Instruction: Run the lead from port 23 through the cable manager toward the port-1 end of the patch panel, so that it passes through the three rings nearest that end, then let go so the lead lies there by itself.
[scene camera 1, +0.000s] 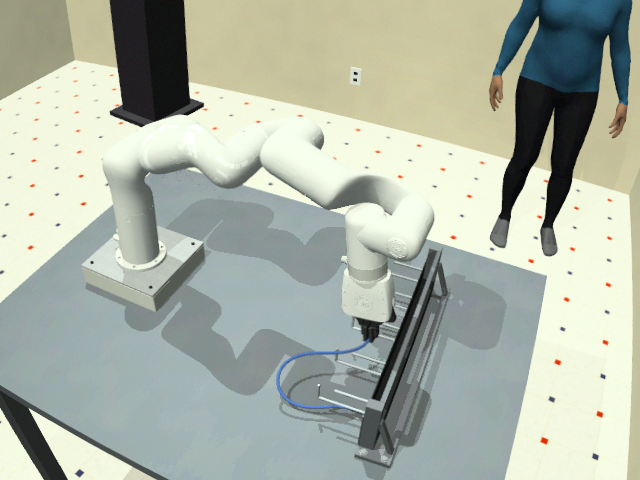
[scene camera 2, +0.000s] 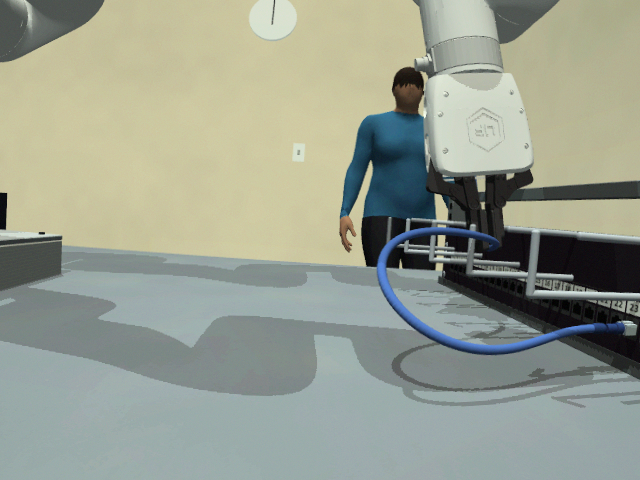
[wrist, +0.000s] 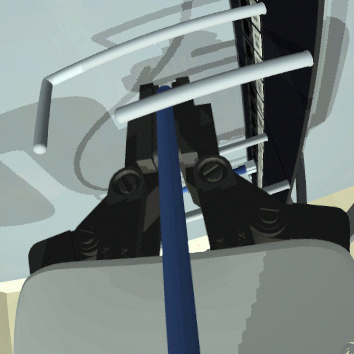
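The blue lead (scene camera 1: 279, 379) (scene camera 2: 488, 349) (wrist: 176, 225) runs from its white plug (scene camera 2: 629, 328) at port 23, bows out in a raised loop, and comes back to my gripper. My gripper (scene camera 1: 369, 338) (scene camera 2: 492, 241) (wrist: 171, 103) points down beside the patch panel (scene camera 1: 406, 328) (scene camera 2: 516, 248) (wrist: 285, 90), shut on the lead near its free end. The front ring (scene camera 1: 338, 403) (scene camera 2: 534, 263) stands nearest port 23. The lead crosses the post of the second ring (scene camera 1: 359, 367) (scene camera 2: 469, 258); which side it passes is unclear. In the wrist view a white rod (wrist: 215, 87) crosses over the fingers and lead.
More white rings (scene camera 2: 431, 242) stand in a row beyond my gripper, along the panel toward its far end. The grey table (scene camera 1: 155, 428) (scene camera 2: 155, 439) carries the robot base (scene camera 1: 178, 266) (scene camera 2: 28, 258) at the left. A person (scene camera 1: 563, 46) (scene camera 2: 395, 170) stands behind the table.
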